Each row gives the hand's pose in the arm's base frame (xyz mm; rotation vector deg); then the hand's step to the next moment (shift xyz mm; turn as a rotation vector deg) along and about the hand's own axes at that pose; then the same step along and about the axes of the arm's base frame.
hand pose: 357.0 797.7 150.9 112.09 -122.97 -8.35
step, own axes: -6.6 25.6 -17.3 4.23 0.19 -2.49
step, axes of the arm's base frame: -20.1 10.6 21.9 0.07 -3.97 2.90
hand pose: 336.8 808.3 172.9 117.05 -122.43 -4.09
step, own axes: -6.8 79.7 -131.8 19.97 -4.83 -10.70
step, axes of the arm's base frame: -56.5 23.1 141.6 5.80 -19.12 11.71
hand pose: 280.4 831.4 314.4 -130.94 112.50 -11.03
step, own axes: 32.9 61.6 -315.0 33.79 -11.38 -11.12
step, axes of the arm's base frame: -110.4 -44.9 299.9 14.16 -31.81 13.50
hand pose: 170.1 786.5 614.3 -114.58 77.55 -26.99
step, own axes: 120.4 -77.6 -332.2 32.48 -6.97 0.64
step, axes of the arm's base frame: -106.8 -199.5 282.2 17.99 -27.85 2.14
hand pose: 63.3 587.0 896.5 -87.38 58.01 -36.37
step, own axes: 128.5 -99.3 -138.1 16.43 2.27 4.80
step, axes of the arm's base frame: -28.5 -181.7 107.8 11.39 -11.77 -5.48
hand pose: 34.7 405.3 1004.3 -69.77 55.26 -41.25
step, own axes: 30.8 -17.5 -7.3 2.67 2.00 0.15
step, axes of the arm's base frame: 7.6 -33.9 9.9 1.22 -1.82 -2.52
